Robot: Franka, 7 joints.
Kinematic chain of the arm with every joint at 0, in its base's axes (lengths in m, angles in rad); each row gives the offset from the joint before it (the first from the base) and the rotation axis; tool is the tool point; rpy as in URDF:
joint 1: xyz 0 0 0.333 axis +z
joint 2: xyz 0 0 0 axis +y
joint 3: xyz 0 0 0.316 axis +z
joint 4: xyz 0.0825 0 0 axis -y
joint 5: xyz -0.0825 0 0.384 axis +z
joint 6: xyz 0 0 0 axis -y
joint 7: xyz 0.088 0 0 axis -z
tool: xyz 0 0 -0.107 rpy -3.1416 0 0
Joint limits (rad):
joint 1: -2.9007..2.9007
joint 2: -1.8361..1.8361
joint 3: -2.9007..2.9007
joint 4: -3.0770..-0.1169
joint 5: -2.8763..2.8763
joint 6: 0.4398..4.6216
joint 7: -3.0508..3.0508
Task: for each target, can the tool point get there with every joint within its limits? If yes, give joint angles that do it. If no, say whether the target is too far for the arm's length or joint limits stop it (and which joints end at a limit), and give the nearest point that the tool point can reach.
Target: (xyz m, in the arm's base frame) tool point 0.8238 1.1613 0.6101
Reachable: no: too far | nearest point 0.4872 0.6868 0.4969 | short by 0.593 m
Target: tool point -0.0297 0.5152 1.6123
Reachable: no: too far | nearest point -0.0185 0.3204 1.1286 | short by 0.522 m
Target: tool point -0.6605 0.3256 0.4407
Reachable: yes | joints 1.8158 1.0138 1.2063 -1.5447 -0.7966 2.9889 2.4989
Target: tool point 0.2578 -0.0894 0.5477
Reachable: yes | joints 0.5447 -1.3062 -0.7918 -2.6289 0.3864 1.7872 0.7481
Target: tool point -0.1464 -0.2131 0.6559
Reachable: yes | joints -2.1767 -0.9575 0.1815 -2.3899 2.3934 3.3489 1.7488
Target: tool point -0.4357 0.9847 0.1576
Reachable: no: too far | nearest point -0.3426 0.7743 0.1951 | short by 0.233 m
